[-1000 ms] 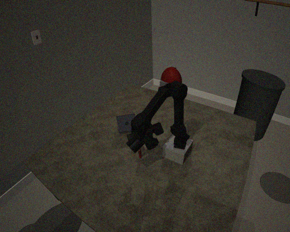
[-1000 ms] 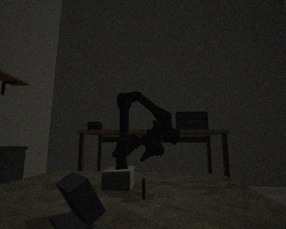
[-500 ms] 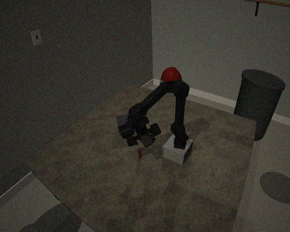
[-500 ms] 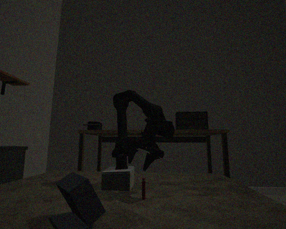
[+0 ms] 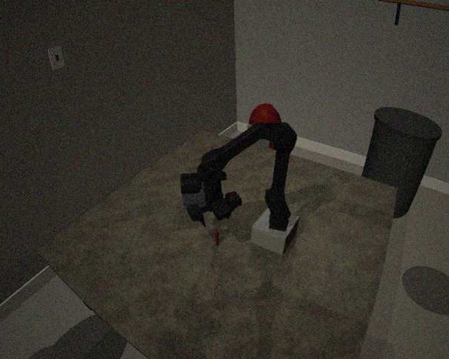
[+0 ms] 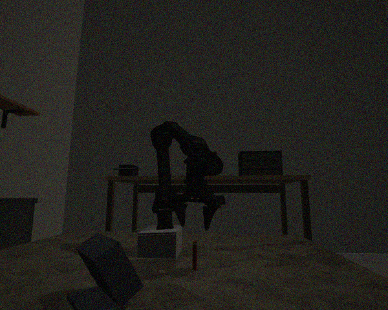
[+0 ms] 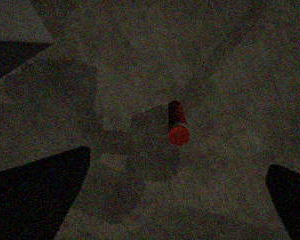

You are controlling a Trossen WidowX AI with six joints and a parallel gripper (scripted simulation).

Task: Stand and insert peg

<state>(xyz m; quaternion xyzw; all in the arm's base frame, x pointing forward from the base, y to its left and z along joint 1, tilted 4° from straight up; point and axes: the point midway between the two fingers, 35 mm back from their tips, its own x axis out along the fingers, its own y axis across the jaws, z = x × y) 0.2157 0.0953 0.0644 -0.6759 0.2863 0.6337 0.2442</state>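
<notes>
My gripper tip is now 60 mm above the red peg. Also, from my gripper tip: dark sloped panel: 210 mm to the right, 190 mm ahead, 50 mm below.
</notes>
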